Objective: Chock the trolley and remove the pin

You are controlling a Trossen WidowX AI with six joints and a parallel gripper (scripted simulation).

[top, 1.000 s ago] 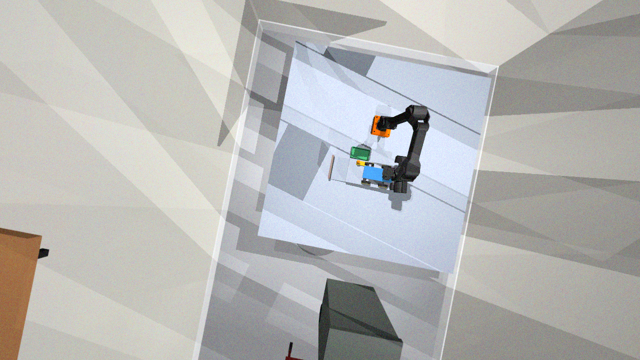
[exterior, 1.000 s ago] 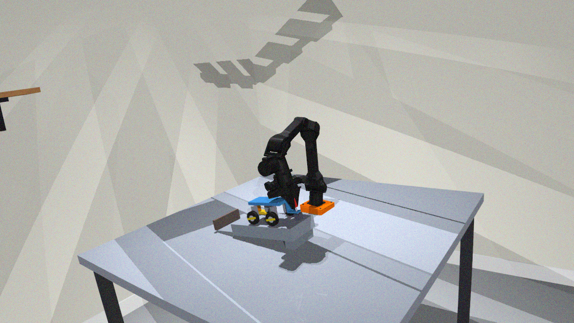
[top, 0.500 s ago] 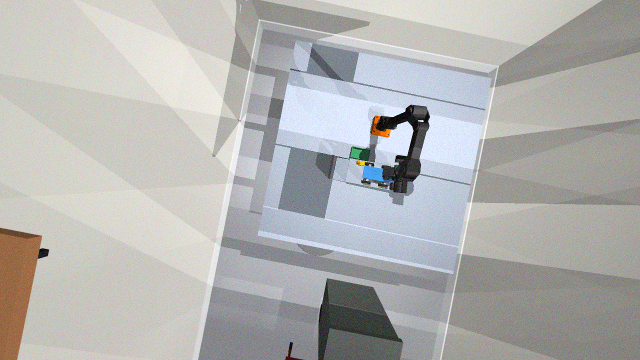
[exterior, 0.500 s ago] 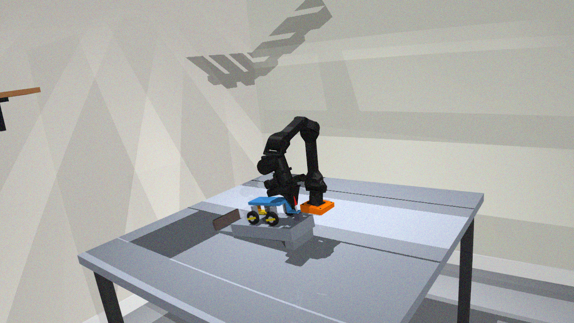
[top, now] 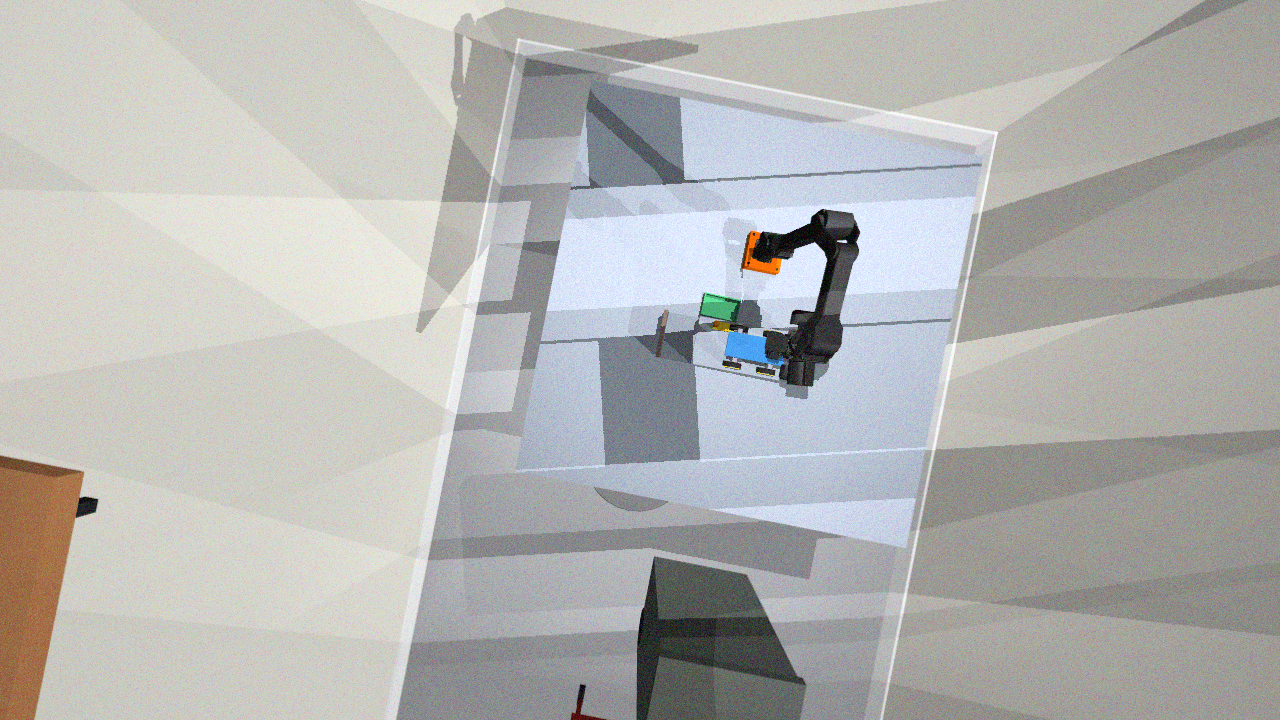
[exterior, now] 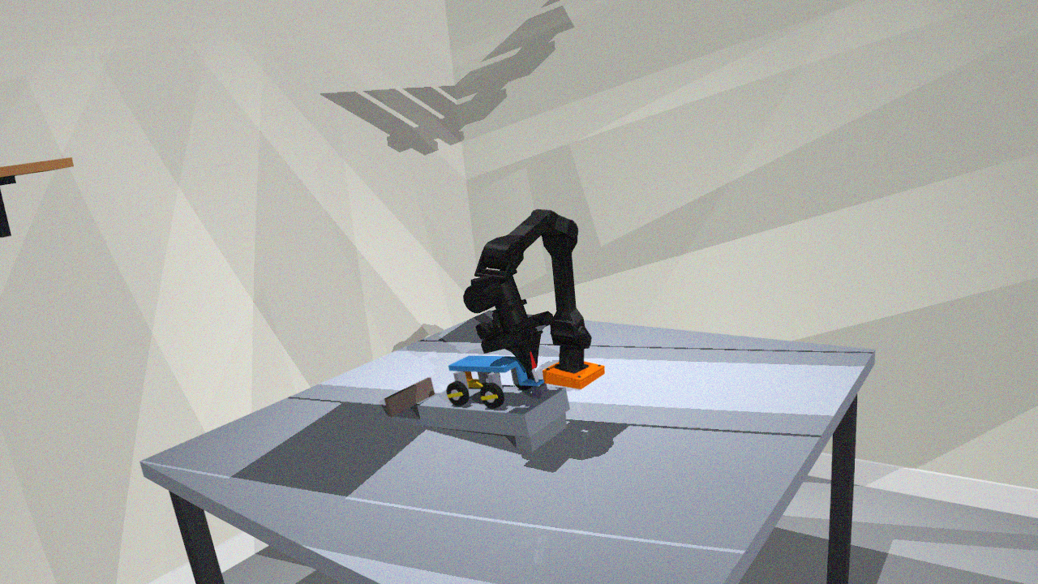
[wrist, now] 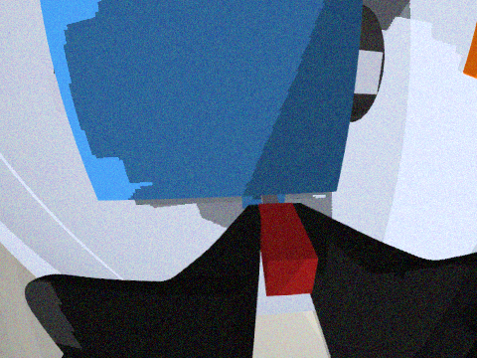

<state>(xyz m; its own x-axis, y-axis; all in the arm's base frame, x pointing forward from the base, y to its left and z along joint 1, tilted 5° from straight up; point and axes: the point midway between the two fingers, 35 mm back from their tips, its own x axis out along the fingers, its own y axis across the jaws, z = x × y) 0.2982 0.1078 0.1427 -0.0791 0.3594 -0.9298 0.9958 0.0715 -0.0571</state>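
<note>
Now: the green tray 21 cm to the right of my gripper tip, 15 cm below it and 9 cm behind it. Round my gripper tip: grey ramp 11 cm to the right, 10 cm below, 3 cm ahead; red-headed stop pin right at my gripper tip; blue trolley 10 cm to the right, 3 cm below, 3 cm ahead.
</note>
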